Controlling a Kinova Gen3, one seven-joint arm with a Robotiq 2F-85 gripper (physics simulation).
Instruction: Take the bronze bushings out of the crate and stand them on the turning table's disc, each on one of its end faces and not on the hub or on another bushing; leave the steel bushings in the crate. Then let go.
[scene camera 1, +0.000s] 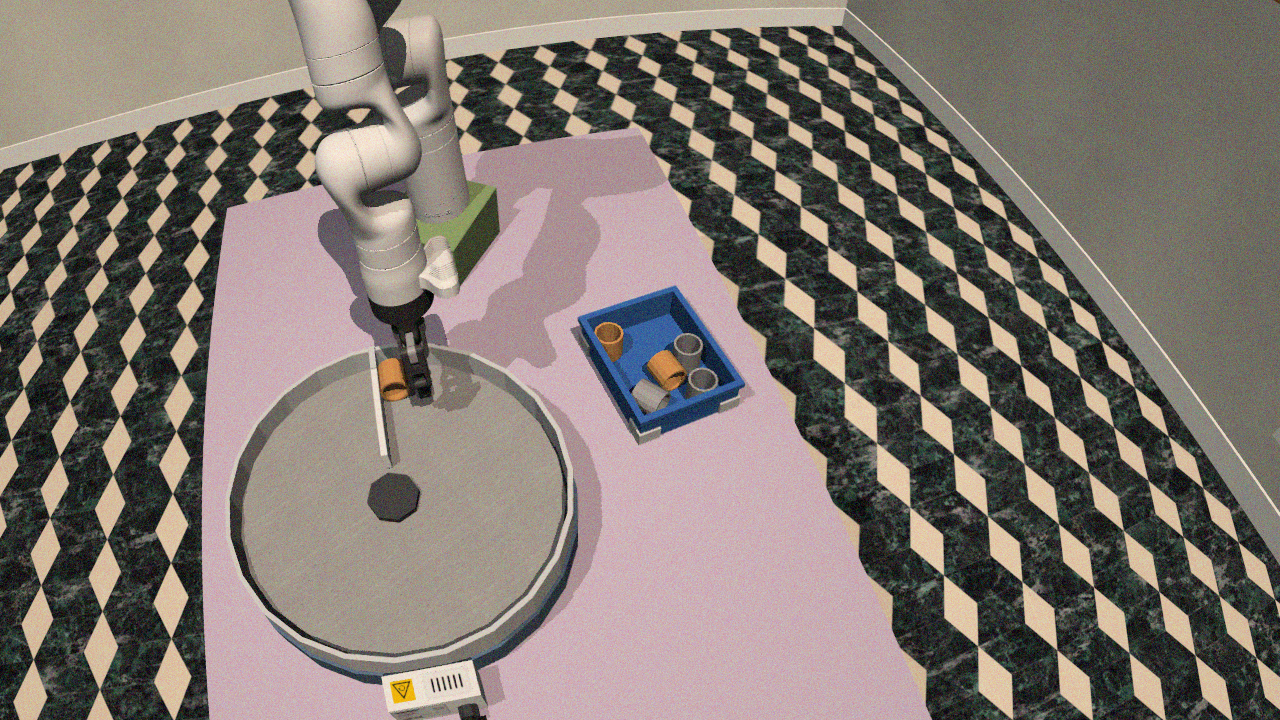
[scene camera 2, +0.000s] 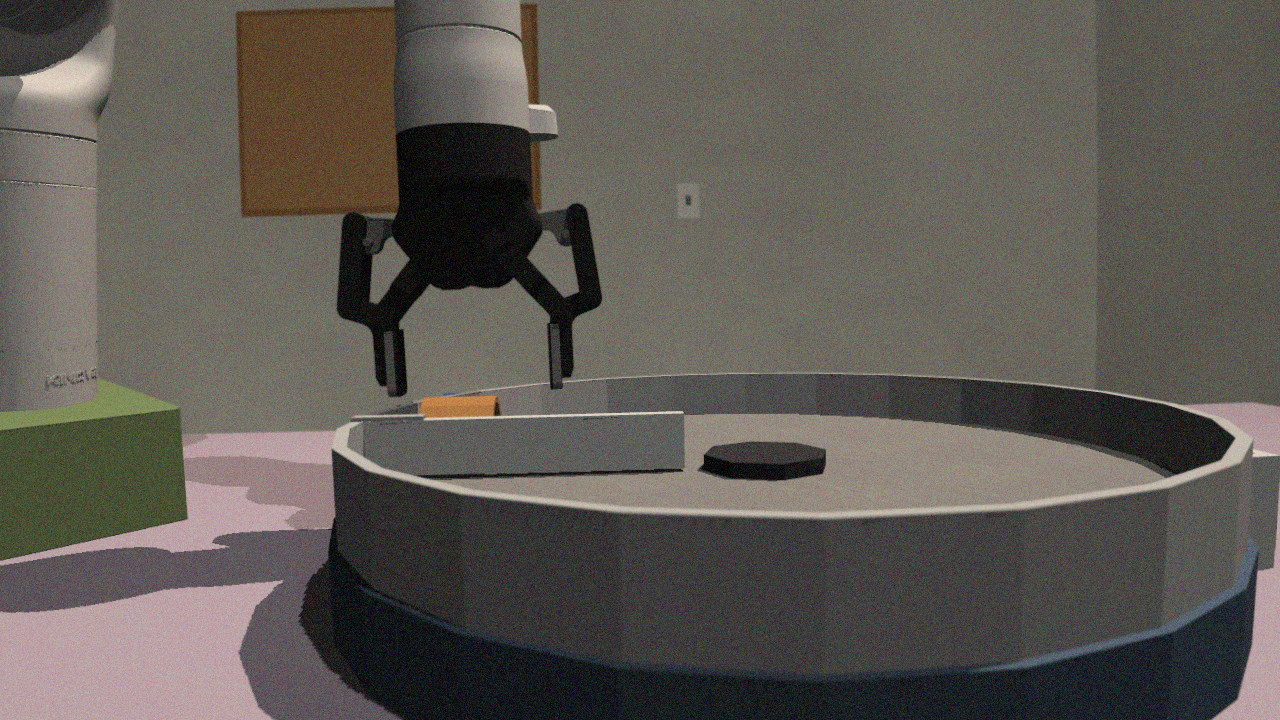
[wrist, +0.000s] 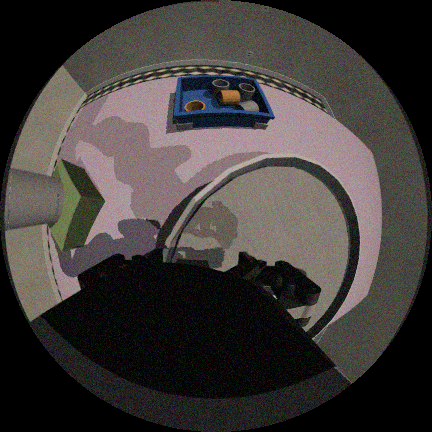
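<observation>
Blue crate (scene camera 1: 650, 323), also in wrist view (wrist: 195, 87). My gripper (scene camera 2: 477, 391), also in scene camera 1 (scene camera 1: 420, 366) and wrist view (wrist: 199, 259).
</observation>
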